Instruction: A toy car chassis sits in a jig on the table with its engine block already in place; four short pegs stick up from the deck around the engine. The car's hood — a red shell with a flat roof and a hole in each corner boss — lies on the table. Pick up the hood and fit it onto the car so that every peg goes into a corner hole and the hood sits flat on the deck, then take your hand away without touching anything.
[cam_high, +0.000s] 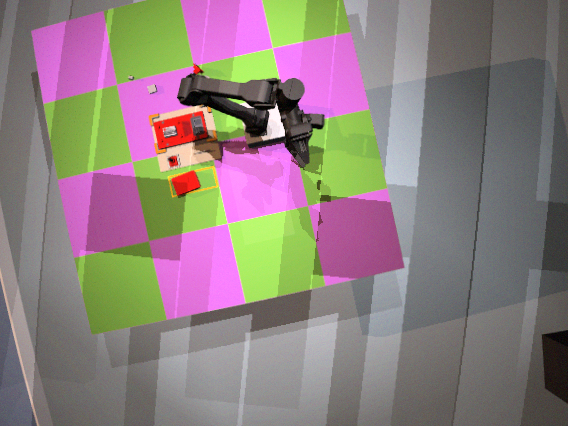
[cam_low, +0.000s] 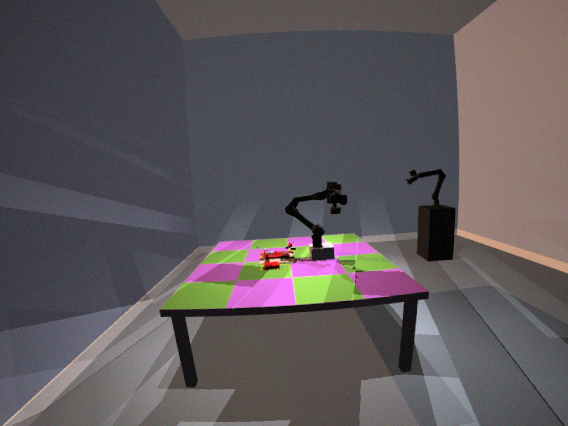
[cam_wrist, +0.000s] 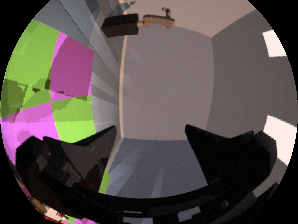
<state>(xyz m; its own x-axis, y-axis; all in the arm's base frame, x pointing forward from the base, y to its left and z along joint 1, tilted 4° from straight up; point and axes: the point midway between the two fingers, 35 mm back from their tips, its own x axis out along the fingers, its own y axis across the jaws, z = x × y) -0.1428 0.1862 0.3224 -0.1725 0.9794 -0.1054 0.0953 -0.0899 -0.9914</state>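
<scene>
The red hood lies 440 mm ahead of my gripper tip, 400 mm below it and 40 mm to the right of it.
</scene>
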